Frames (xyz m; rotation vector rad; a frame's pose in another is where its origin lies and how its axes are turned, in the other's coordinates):
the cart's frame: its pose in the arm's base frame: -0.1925 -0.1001 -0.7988 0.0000 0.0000 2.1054
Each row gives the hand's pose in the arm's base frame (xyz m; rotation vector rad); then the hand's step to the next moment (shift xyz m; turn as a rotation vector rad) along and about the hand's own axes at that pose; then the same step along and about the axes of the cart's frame.
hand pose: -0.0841 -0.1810 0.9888 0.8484 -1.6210 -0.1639
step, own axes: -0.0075 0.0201 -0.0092 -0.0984 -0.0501 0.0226
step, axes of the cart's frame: 0.0193 -0.0110 0.0073 0.0129 -0.0081 -0.1117
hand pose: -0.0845 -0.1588 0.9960 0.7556 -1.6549 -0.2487
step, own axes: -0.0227 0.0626 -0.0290 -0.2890 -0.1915 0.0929
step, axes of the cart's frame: 0.0552 -0.0411 0.0233 0.0082 0.0053 -0.3588
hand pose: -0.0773 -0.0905 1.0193 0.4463 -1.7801 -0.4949
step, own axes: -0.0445 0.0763 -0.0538 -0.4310 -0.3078 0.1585
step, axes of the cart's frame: 0.0404 -0.0934 0.0184 0.0073 0.0321 -0.5519
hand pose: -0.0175 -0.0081 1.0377 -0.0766 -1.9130 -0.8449
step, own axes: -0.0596 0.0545 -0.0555 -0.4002 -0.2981 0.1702
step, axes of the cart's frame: -0.0252 -0.0945 -0.0060 0.0219 0.0471 -0.5247
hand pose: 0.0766 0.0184 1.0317 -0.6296 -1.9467 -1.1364
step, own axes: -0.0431 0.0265 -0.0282 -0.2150 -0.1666 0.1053
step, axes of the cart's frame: -0.0394 -0.0401 -0.0139 0.0246 0.0292 -0.2892
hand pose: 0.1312 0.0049 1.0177 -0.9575 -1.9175 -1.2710
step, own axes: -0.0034 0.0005 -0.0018 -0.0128 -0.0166 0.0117
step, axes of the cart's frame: -0.0032 -0.0009 -0.0020 0.0075 0.0054 -0.0222
